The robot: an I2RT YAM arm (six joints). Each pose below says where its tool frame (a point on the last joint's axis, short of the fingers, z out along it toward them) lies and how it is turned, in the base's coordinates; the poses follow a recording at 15 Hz.
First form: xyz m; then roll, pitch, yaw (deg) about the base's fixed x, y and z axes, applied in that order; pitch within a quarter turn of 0, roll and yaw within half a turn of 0.
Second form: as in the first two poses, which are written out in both.
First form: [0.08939, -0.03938, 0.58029, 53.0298, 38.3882, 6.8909]
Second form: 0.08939, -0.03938, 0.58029; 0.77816, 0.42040, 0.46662; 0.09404, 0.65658, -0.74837; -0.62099, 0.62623, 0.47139
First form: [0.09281, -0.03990, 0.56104, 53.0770, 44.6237, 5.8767]
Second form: 0.09281, -0.03990, 0.56104; 0.70800, 0.49711, 0.50162; 0.07287, 0.65508, -0.75204; -0.70245, 0.56899, 0.42757
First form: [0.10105, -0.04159, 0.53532, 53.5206, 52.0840, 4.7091]
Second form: 0.10105, -0.04159, 0.53532; 0.61243, 0.58339, 0.53346; 0.05045, 0.64460, -0.76285; -0.78891, 0.49411, 0.36534
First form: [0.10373, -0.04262, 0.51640, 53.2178, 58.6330, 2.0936]
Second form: 0.10373, -0.04262, 0.51640; 0.52017, 0.66153, 0.54018; 0.01902, 0.62336, -0.78171; -0.85385, 0.41689, 0.31167
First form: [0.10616, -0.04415, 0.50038, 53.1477, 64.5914, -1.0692]
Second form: 0.10616, -0.04415, 0.50038; 0.42900, 0.73385, 0.52671; -0.00801, 0.58616, -0.81015; -0.90327, 0.34334, 0.25734
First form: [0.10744, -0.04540, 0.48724, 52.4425, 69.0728, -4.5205]
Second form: 0.10744, -0.04540, 0.48724; 0.35607, 0.78619, 0.50510; -0.02815, 0.54930, -0.83515; -0.93404, 0.28315, 0.21772
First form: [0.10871, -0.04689, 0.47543, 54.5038, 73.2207, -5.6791]
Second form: 0.10871, -0.04689, 0.47543; 0.28727, 0.83312, 0.47263; -0.02857, 0.50066, -0.86517; -0.95742, 0.23503, 0.16763
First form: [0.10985, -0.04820, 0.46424, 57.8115, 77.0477, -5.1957]
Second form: 0.10985, -0.04820, 0.46424; 0.22322, 0.86962, 0.44038; -0.02030, 0.45583, -0.88984; -0.97456, 0.18969, 0.11940
